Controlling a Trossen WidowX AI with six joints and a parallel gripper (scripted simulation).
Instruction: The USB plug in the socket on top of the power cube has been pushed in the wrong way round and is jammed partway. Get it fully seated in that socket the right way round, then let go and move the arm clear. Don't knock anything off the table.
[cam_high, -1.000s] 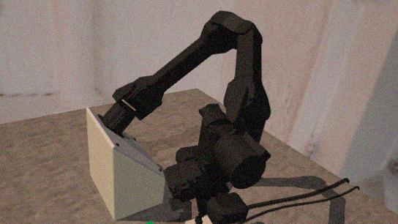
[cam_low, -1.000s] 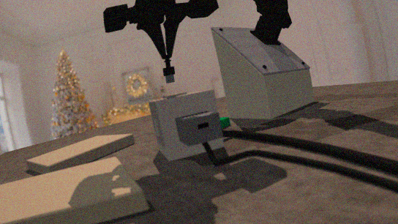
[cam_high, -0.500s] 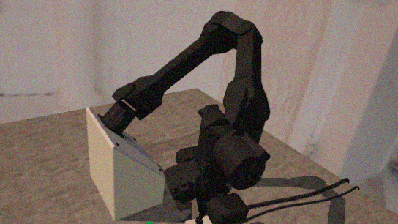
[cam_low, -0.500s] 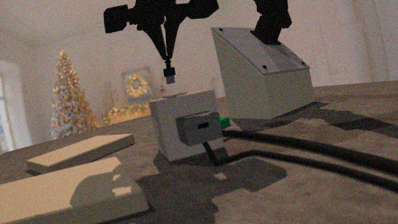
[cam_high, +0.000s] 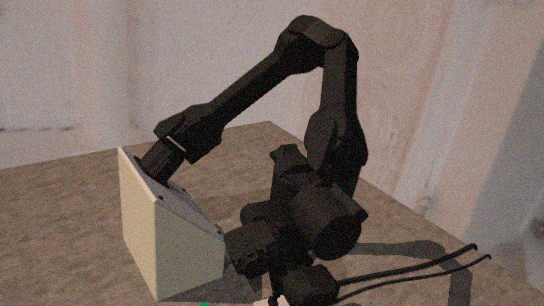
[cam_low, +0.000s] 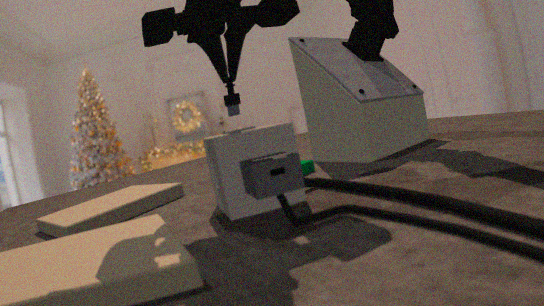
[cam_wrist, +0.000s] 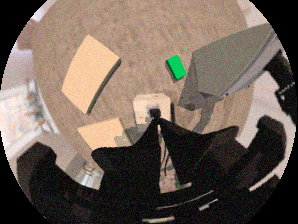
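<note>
Right now my gripper tip is 2 cm above the black USB plug. From my gripper tip the other things lie so: green block: 12 cm below, 10 cm behind, 7 cm to the right.
</note>
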